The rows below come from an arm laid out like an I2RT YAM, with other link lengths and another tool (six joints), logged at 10 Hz.
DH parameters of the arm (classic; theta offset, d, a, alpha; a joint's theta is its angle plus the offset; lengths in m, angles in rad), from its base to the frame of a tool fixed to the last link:
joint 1: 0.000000 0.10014 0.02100 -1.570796
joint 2: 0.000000 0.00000 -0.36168 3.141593
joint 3: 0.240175 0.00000 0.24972 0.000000
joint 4: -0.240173 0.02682 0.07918 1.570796
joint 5: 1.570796 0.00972 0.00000 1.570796
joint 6: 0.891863 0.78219 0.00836 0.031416
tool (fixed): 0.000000 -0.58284 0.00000 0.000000
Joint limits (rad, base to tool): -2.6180..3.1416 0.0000..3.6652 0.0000..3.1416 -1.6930..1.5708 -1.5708..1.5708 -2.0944..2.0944
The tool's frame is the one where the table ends.
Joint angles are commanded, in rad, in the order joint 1, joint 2, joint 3, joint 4, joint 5, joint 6. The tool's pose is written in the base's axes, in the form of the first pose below.
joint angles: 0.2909 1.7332 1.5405 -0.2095 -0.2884 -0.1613
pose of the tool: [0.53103, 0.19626, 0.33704, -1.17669, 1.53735, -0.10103]
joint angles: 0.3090 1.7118 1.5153 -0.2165 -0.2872 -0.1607
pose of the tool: [0.51890, 0.20290, 0.33469, -1.19413, 1.53674, -0.08629]
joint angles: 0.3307 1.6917 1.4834 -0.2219 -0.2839 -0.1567
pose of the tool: [0.50579, 0.21058, 0.32863, -1.21378, 1.54245, -0.06720]
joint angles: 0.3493 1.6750 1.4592 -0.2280 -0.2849 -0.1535
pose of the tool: [0.49426, 0.21747, 0.32434, -1.23205, 1.54420, -0.04782]
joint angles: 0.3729 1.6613 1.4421 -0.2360 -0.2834 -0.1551
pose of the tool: [0.48310, 0.22643, 0.32130, -1.25598, 1.53890, -0.03154]
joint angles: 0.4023 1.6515 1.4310 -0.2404 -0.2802 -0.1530
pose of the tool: [0.47261, 0.23837, 0.31990, -1.27826, 1.52801, -0.01275]
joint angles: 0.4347 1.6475 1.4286 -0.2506 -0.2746 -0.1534
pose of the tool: [0.46291, 0.25157, 0.31830, -1.30521, 1.51686, 0.00463]
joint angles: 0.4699 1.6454 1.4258 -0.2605 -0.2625 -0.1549
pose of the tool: [0.45331, 0.26485, 0.31544, -1.33371, 1.50752, 0.01678]
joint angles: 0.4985 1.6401 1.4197 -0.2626 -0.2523 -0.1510
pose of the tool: [0.44484, 0.27518, 0.31448, -1.35004, 1.49855, 0.02773]
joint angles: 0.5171 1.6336 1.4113 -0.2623 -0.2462 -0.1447
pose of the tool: [0.43817, 0.28135, 0.31369, -1.35793, 1.49479, 0.03756]
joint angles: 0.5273 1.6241 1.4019 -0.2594 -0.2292 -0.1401
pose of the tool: [0.43500, 0.28196, 0.31421, -1.35409, 1.49692, 0.02886]
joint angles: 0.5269 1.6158 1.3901 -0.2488 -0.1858 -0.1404
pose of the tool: [0.43928, 0.27446, 0.31417, -1.33302, 1.51179, -0.01723]
